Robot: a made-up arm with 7 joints. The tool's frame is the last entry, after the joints.
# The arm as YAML. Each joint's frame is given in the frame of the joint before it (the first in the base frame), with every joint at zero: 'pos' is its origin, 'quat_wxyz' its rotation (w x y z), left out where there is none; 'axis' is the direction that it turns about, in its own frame. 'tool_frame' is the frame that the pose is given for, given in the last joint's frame.
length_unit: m
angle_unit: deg
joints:
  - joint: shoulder
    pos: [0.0, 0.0, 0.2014]
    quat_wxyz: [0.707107, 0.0, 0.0, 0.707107]
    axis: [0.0, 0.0, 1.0]
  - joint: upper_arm
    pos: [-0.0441, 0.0, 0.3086]
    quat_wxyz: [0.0, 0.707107, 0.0, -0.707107]
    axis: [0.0, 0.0, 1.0]
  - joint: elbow
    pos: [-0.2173, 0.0, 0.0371]
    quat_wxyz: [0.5, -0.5, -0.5, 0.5]
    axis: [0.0, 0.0, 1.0]
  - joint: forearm
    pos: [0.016, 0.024, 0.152]
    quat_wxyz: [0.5, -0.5, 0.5, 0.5]
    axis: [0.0, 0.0, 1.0]
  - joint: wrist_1
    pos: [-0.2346, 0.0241, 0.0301]
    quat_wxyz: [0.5, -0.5, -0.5, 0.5]
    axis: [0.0, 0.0, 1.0]
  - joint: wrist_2
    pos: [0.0, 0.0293, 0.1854]
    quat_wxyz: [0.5, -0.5, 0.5, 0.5]
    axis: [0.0, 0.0, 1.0]
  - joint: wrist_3
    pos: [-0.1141, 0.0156, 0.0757]
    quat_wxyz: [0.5, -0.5, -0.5, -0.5]
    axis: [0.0, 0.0, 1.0]
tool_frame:
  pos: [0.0, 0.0, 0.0]
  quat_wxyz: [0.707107, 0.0, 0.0, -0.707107]
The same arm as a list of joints. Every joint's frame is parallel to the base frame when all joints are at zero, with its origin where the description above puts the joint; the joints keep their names.
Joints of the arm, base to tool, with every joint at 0 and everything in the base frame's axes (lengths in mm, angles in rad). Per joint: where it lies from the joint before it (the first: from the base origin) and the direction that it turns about. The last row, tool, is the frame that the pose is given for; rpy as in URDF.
shoulder: offset 0 0 201.4 axis +z
upper_arm: offset 0 -44.1 308.6 axis -y
elbow: offset 0 -37.1 217.3 axis +z
forearm: offset 16 24 152 axis +y
wrist_1: offset -24.1 30.1 234.6 axis +z
wrist_2: offset 0 -29.3 185.4 axis -y
wrist_3: offset 15.6 -75.7 114.1 axis +x
tool: offset 0 0 0 rpy 3.1416 -1.5708 0

